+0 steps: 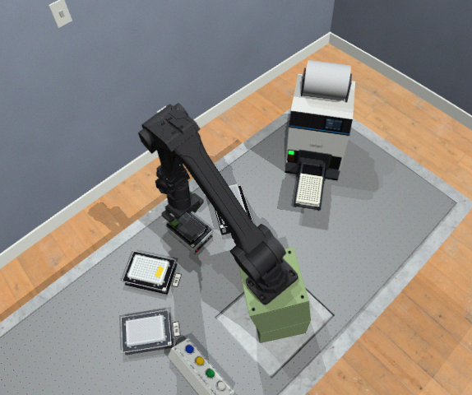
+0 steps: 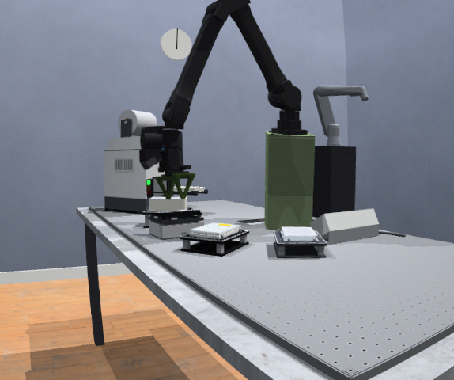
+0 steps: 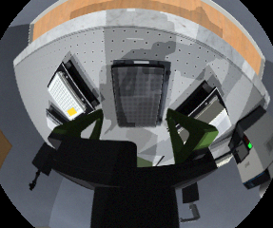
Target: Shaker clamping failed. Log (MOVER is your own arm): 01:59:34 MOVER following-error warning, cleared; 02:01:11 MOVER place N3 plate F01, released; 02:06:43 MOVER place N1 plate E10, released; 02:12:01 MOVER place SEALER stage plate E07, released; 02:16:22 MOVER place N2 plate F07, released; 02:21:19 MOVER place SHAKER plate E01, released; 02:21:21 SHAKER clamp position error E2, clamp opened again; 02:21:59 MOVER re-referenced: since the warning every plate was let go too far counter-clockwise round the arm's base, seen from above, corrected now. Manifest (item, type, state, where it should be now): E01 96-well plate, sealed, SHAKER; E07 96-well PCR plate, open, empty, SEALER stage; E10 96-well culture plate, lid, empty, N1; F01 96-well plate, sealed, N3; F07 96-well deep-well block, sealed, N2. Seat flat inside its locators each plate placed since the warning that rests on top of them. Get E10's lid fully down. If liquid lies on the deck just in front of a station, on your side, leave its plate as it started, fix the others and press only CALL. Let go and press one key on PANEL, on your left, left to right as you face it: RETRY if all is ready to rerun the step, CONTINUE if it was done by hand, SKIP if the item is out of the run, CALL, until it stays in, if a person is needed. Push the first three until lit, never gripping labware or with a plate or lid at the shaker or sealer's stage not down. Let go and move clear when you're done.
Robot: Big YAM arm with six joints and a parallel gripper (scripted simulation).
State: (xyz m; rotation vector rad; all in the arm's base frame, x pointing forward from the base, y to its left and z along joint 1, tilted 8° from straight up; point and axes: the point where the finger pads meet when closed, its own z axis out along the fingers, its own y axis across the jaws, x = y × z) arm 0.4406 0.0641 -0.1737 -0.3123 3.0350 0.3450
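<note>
Right now the dark sealed plate is 50 mm below my hand. From my hand the other things lie so: white deep-well block (180 mm to the right, 40 mm below, 30 mm behind); then film roll (640 mm to the right, 280 mm above).
</note>
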